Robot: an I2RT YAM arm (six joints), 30 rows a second.
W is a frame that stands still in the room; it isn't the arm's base.
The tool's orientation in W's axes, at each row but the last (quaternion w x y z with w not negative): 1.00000 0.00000 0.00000 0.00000; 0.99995 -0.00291 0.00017 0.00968; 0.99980 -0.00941 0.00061 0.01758; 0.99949 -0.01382 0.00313 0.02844; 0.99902 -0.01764 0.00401 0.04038; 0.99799 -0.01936 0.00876 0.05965; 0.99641 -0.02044 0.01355 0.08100; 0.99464 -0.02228 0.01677 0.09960; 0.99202 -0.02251 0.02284 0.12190
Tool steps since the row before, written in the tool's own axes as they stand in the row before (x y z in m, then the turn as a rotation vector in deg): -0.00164 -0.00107 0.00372 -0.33 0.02 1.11; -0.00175 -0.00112 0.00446 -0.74 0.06 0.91; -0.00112 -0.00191 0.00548 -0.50 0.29 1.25; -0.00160 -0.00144 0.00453 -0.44 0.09 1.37; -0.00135 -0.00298 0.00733 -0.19 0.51 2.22; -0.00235 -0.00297 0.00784 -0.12 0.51 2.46; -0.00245 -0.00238 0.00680 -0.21 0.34 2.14; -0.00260 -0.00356 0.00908 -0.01 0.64 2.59; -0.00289 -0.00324 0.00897 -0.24 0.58 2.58
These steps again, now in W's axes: -0.00164 -0.00107 0.00372 -0.33 0.02 1.11; -0.00173 -0.00113 0.00447 -0.74 0.05 0.91; -0.00105 -0.00184 0.00552 -0.51 0.30 1.25; -0.00149 -0.00140 0.00458 -0.44 0.10 1.37; -0.00106 -0.00282 0.00744 -0.22 0.57 2.20; -0.00186 -0.00291 0.00799 -0.14 0.59 2.44; -0.00187 -0.00245 0.00696 -0.21 0.39 2.13; -0.00158 -0.00357 0.00931 -0.06 0.75 2.56; -0.00166 -0.00339 0.00923 -0.27 0.63 2.56
